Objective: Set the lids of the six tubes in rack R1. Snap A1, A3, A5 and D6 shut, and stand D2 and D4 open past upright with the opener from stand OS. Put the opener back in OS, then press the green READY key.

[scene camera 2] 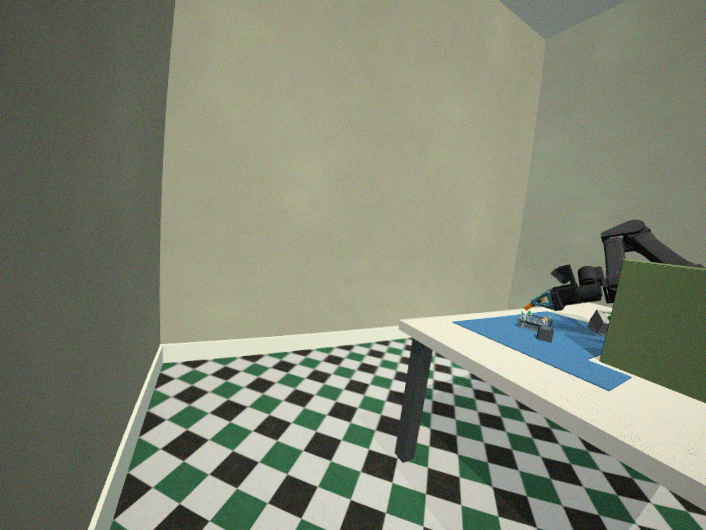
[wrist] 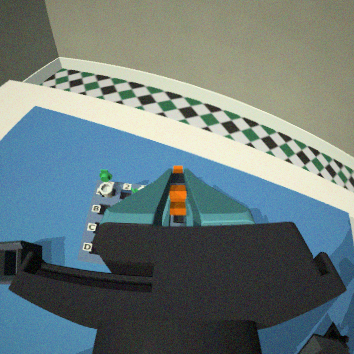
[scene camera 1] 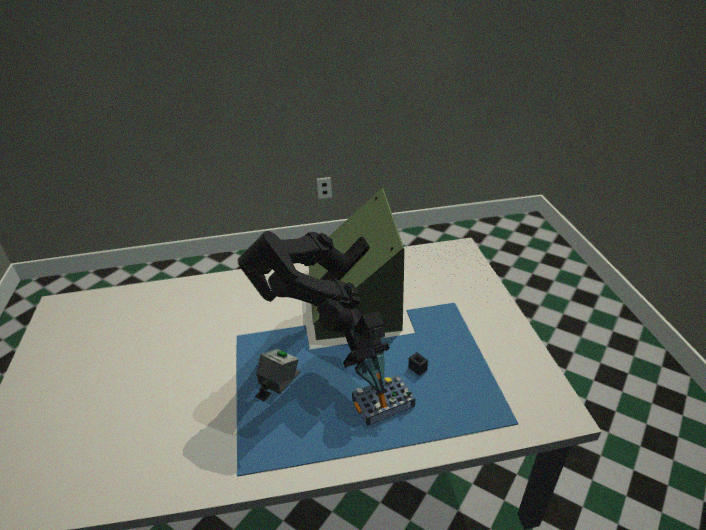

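Pixels of known places: gripper, fingertip midpoint: (scene camera 2: 532, 302) (wrist: 177, 174) (scene camera 1: 381, 391); arm's base, link origin: (scene camera 2: 691, 319) (scene camera 1: 343, 267).
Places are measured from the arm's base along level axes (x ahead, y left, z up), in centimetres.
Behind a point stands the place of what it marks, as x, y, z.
Observation:
Rack R1 (scene camera 1: 395, 405) {41.1, 2.3, -11.8} (scene camera 2: 534, 320) {36.7, 3.2, -11.9} (wrist: 94, 218) {36.2, 5.9, -11.9} is a small grey block on the blue mat (scene camera 1: 309, 431) {40.5, -18.4, -14.8}. My gripper (scene camera 1: 376, 383) {40.4, -0.8, -6.5} (scene camera 2: 535, 303) {40.4, -0.8, -6.5} (wrist: 177, 174) {40.4, -0.8, -6.5} hangs tilted just over the rack and is shut on the orange opener (scene camera 1: 382, 400) {41.8, -1.0, -8.0} (wrist: 178, 200) {37.6, -1.2, -4.8}, whose tip reaches down among the tubes. In the wrist view the A1 tube (wrist: 105, 189) {39.3, 5.9, -11.4} shows its white mouth with its green lid (wrist: 105, 174) {40.1, 5.8, -9.5} tipped back. The gripper hides most other tubes. Stand OS (scene camera 1: 417, 363) {30.6, 11.6, -11.0} (scene camera 2: 544, 334) {28.7, 13.8, -12.7} (wrist: 10, 260) {29.1, 13.1, -12.4} stands empty beside the rack. The READY key (scene camera 1: 283, 353) {20.6, -20.8, -7.9} sits on a grey box (scene camera 1: 276, 372) {25.8, -23.4, -8.7}.
A tall green slanted panel (scene camera 1: 367, 237) {-2.8, 8.1, 6.9} stands behind the arm at the mat's back edge. The table's front edge (scene camera 1: 404, 473) {56.4, -0.5, -15.5} lies beyond the rack.

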